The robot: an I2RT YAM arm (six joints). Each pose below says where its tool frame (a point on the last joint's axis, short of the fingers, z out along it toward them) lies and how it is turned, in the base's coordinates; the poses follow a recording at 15 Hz.
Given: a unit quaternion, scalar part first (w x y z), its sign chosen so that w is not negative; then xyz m.
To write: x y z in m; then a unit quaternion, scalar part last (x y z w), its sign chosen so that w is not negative. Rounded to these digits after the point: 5 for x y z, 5 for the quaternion.
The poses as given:
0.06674 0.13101 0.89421 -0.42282 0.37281 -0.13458 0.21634
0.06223 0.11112 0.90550 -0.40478 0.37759 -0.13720 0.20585
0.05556 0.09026 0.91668 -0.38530 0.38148 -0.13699 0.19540
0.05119 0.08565 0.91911 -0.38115 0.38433 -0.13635 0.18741
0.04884 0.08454 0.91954 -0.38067 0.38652 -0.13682 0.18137
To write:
0.37281 -0.13458 0.21634 0.13101 0.89421 -0.42282 0.06674
0.37759 -0.13720 0.20585 0.11112 0.90550 -0.40478 0.06223
0.38148 -0.13699 0.19540 0.09026 0.91668 -0.38530 0.05556
0.38433 -0.13635 0.18741 0.08565 0.91911 -0.38115 0.05119
0.38652 -0.13682 0.18137 0.08454 0.91954 -0.38067 0.04884

